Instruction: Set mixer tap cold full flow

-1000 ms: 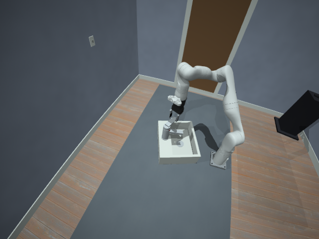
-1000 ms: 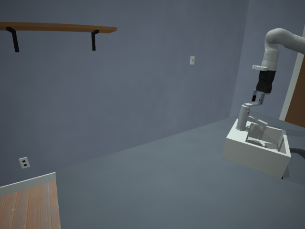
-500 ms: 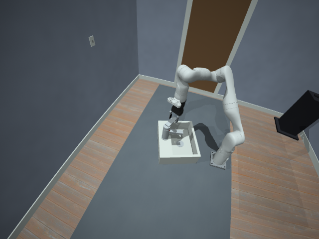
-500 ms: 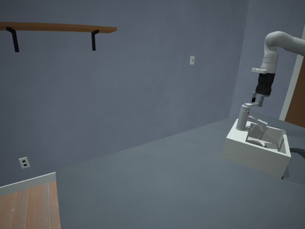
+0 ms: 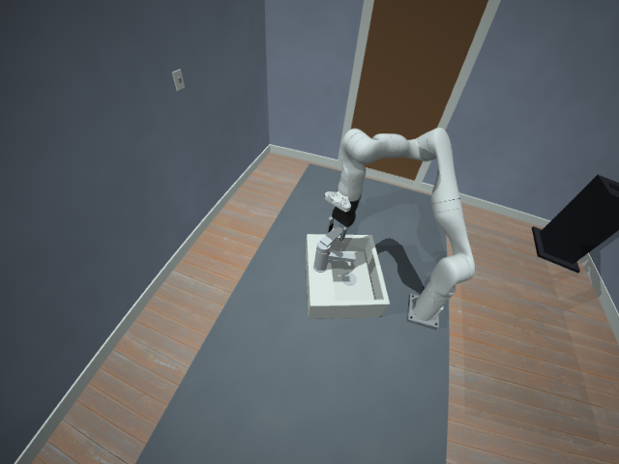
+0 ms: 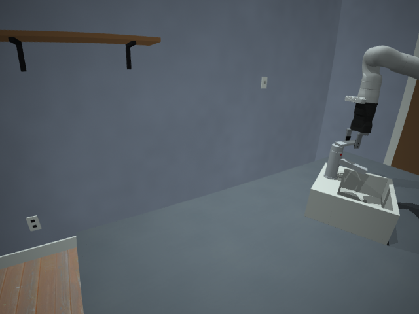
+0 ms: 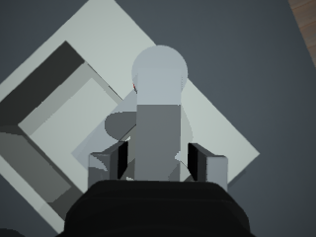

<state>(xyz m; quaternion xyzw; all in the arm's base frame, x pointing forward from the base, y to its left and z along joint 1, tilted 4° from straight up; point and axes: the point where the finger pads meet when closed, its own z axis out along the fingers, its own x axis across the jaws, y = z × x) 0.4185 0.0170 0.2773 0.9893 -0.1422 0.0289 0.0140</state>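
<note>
The flat lever lies 2 cm to the left of my hand and 1 cm ahead of it. From my hand the other things lie so: white basin (24 cm below, 8 cm behind, 1 cm to the left); then grey mixer tap (5 cm below, 4 cm to the left, 1 cm ahead).
</note>
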